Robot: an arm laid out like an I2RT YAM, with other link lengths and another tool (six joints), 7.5 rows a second.
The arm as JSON. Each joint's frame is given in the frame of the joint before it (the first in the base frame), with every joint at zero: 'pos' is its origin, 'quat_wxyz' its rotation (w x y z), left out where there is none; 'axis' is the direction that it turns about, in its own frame. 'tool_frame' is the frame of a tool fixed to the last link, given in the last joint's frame.
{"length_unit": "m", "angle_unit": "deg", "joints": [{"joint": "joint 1", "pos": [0.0, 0.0, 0.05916], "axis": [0.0, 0.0, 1.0]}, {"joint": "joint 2", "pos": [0.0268, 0.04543, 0.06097], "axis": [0.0, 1.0, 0.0]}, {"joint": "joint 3", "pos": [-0.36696, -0.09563, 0.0], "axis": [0.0, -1.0, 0.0]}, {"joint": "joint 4", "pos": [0.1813, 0.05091, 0.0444], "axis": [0.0, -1.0, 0.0]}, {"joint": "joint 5", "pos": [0.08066, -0.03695, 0.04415], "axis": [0.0, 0.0, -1.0]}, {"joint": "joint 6", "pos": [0.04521, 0.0, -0.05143], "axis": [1.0, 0.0, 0.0]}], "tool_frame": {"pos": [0.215, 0.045, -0.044], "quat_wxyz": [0.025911, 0.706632, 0.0, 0.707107]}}
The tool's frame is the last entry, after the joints.
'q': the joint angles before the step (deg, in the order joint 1, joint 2, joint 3, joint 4, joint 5, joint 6). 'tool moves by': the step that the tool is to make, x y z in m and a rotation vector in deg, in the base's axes. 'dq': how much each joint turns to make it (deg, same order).
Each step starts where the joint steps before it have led.
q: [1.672, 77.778, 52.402, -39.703, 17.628, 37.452]
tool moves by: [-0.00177, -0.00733, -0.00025, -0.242, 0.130, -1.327]
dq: [-1.378, 0.022, -0.001, -0.064, 0.196, -0.155]
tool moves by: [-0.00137, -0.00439, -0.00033, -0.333, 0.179, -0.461]
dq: [-0.763, 0.022, -0.020, -0.003, 0.176, -0.435]
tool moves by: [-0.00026, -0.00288, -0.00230, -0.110, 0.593, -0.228]
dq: [-0.700, 0.611, 0.022, 0.153, -0.088, -0.503]
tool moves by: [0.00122, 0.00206, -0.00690, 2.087, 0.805, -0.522]
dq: [-2.031, 1.400, -0.548, 1.226, -2.491, -0.567]
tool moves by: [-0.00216, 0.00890, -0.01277, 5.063, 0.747, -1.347]
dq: [-3.608, 1.507, -2.382, 2.732, -5.466, -0.132]
